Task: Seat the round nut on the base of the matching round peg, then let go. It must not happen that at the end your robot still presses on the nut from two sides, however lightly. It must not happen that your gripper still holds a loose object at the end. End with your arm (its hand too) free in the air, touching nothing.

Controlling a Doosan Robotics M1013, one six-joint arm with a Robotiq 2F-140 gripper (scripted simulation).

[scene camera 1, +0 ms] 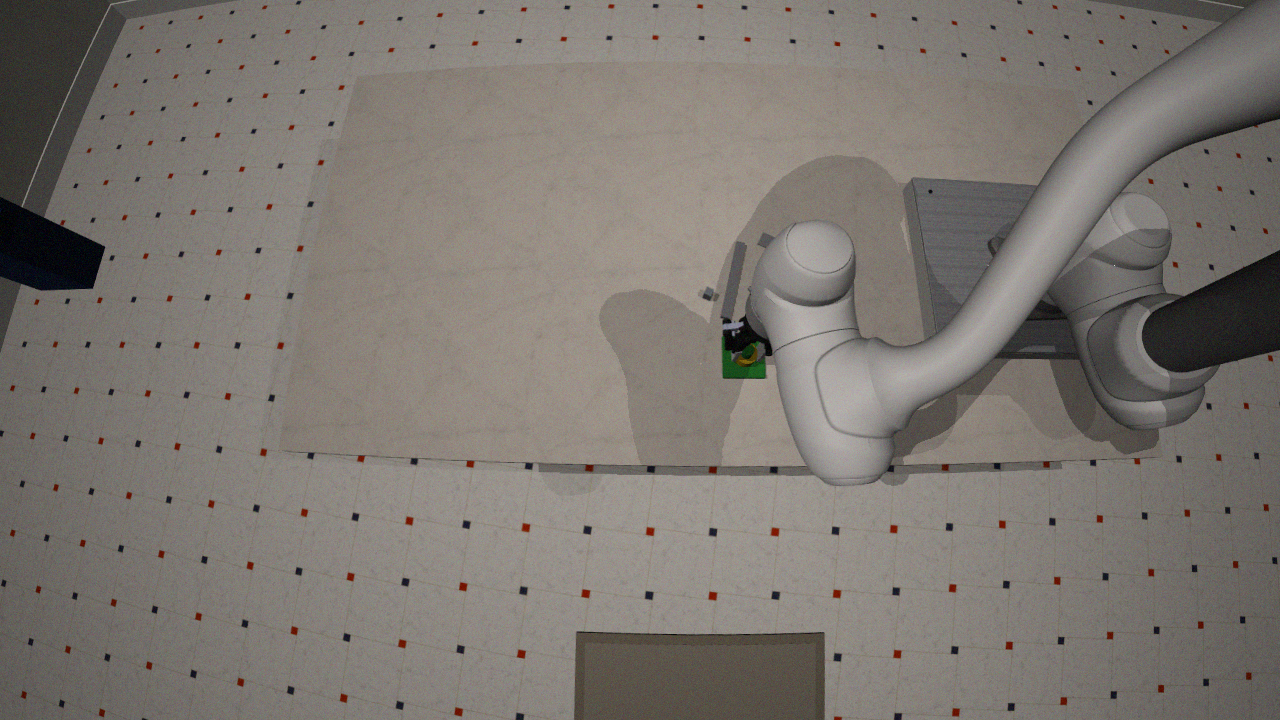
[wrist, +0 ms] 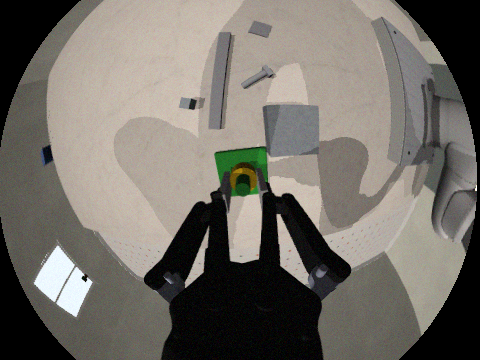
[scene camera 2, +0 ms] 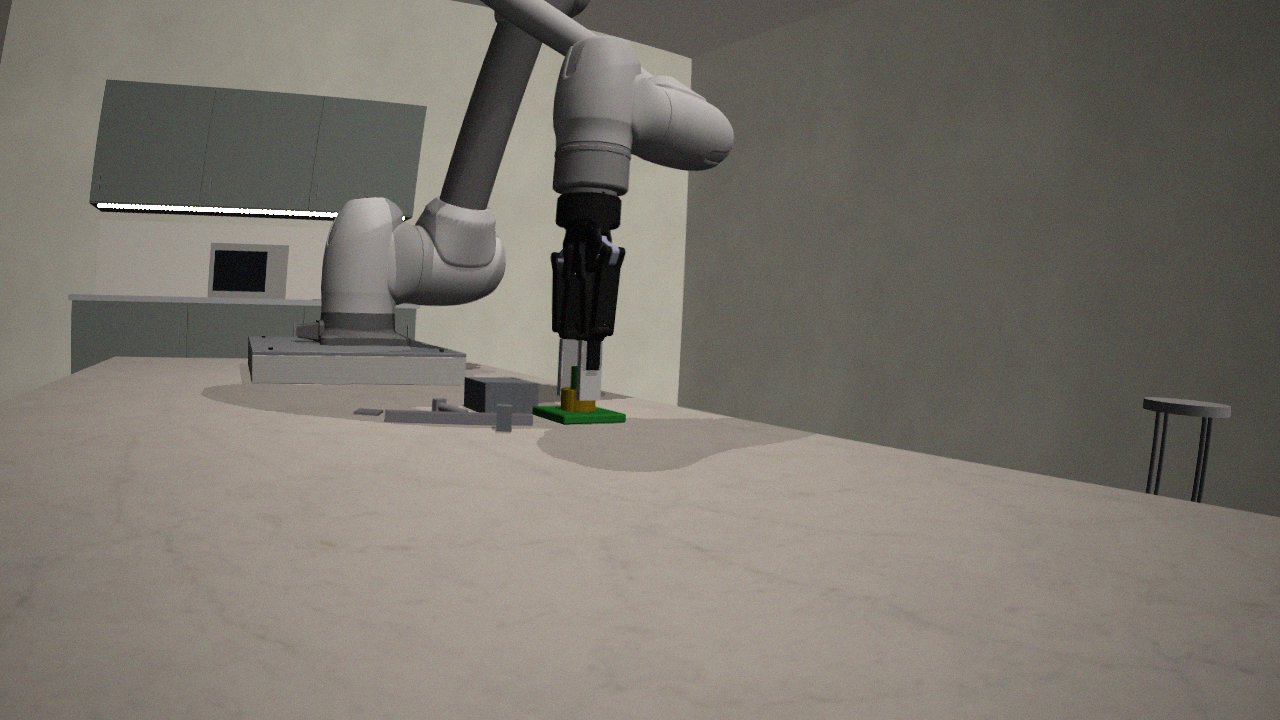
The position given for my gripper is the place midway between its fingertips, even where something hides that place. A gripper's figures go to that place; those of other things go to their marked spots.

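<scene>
Long grey bar [wrist: 222, 51], 23 cm from the lens. My gripper [wrist: 243, 178], 21 cm from the lens. Grey block [wrist: 290, 130], 19 cm from the lens. Marked spots on the long grey bar and the grey block, 15 cm apart. The grey block is nearer to the lens than the long grey bar.
</scene>
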